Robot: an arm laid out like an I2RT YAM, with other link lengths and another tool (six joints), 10 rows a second.
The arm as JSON. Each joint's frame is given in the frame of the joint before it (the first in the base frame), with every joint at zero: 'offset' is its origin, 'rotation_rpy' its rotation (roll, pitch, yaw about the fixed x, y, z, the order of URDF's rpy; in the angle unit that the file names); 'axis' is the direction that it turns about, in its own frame. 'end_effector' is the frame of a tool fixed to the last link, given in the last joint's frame.
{
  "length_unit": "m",
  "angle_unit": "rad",
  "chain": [
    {
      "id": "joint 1",
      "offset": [
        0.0,
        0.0,
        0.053
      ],
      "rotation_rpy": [
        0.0,
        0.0,
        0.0
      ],
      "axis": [
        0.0,
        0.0,
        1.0
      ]
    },
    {
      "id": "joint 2",
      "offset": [
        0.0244,
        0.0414,
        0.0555
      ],
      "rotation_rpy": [
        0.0,
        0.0,
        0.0
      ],
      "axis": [
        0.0,
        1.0,
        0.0
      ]
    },
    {
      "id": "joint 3",
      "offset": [
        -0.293,
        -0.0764,
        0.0
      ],
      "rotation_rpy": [
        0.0,
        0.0,
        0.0
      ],
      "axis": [
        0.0,
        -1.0,
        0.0
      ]
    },
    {
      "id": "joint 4",
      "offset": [
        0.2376,
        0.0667,
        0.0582
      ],
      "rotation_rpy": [
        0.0,
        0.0,
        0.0
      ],
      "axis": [
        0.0,
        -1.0,
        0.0
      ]
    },
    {
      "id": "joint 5",
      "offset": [
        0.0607,
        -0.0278,
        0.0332
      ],
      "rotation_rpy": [
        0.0,
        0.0,
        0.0
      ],
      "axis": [
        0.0,
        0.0,
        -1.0
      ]
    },
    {
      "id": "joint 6",
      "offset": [
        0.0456,
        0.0,
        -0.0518
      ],
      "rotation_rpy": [
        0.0,
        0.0,
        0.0
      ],
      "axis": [
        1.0,
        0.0,
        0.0
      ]
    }
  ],
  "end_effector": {
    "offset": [
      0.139,
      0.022,
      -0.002
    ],
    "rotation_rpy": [
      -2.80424,
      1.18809,
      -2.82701
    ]
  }
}
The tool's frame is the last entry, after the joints.
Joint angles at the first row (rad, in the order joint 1, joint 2, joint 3, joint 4, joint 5, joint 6):
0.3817, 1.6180, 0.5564, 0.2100, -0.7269, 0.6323
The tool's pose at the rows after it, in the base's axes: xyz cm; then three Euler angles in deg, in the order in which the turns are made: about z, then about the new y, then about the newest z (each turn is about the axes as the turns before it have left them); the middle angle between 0 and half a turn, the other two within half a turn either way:
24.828 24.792 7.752 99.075 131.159 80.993
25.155 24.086 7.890 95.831 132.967 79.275
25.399 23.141 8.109 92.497 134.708 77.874
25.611 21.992 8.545 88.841 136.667 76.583
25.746 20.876 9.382 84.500 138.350 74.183
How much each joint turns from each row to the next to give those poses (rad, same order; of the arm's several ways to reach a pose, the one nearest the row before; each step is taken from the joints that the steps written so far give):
0.0011, -0.0156, -0.0023, -0.0088, 0.0275, -0.0004
-0.0042, -0.0366, -0.0119, -0.0110, 0.0484, 0.0000
-0.0103, -0.0446, -0.0118, -0.0252, 0.0462, -0.0004
-0.0130, -0.0573, -0.0045, -0.0496, 0.0511, 0.0000
-0.0102, -0.0698, 0.0000, -0.0561, 0.0515, -0.0011

